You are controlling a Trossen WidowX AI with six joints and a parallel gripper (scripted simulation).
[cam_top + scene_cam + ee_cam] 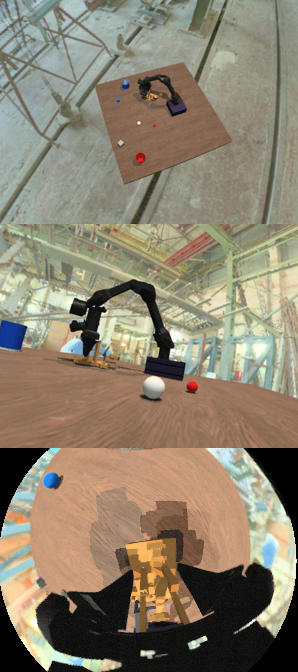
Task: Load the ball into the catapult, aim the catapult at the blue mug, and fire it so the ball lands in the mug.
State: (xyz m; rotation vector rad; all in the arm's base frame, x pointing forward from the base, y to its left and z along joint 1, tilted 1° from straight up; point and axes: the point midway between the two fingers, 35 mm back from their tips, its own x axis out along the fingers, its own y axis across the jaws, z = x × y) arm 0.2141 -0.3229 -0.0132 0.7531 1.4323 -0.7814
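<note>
Right now the small red ball is 410 mm to the left of my gripper tip, 140 mm ahead of it and 20 mm below it. The rest, counted from my gripper tip: catapult: 70 mm to the left, 30 mm behind, 20 mm above; then blue ball: 340 mm ahead, 100 mm to the right, 10 mm below; then blue mug: 240 mm to the right, 160 mm ahead.
</note>
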